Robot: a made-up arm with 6 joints.
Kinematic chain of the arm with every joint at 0, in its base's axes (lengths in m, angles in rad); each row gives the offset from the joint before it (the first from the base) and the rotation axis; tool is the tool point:
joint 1: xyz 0 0 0.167 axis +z
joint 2: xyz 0 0.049 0 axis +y
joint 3: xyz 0 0 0.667 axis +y
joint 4: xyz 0 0 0.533 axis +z
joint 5: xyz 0 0 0 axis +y
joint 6: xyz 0 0 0.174 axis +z
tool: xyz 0 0 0
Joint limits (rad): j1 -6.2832..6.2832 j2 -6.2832..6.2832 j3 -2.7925..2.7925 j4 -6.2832..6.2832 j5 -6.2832..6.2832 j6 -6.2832..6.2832
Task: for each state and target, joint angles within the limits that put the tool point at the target. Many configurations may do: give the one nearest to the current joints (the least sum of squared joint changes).
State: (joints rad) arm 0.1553 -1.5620 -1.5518 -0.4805 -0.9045 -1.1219
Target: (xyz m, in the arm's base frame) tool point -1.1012 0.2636 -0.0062
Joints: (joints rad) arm -0.1362 -1.1736 -0.9495 -0.5660 -0.7366 -1.1219
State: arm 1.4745 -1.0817 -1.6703 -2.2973 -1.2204 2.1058
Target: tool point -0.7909 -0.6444 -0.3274
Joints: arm 0.8410 -1.5235 -1.2081 -2.3214 -1.0576 2.1058
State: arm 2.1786 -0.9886 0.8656 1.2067 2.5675 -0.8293
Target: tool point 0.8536 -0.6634 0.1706
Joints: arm 2.6455 -1.7205 0.3291 1.3494 2.2867 -0.8293
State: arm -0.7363 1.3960 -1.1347 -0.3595 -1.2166 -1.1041
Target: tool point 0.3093 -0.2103 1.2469
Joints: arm -0.8510 0.8397 -0.8408 -0.3239 -0.9464 -1.1041
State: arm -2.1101 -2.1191 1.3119 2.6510 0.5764 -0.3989
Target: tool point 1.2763 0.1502 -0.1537
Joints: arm -2.9563 -2.0518 0.5658 2.6416 0.4806 -0.3989
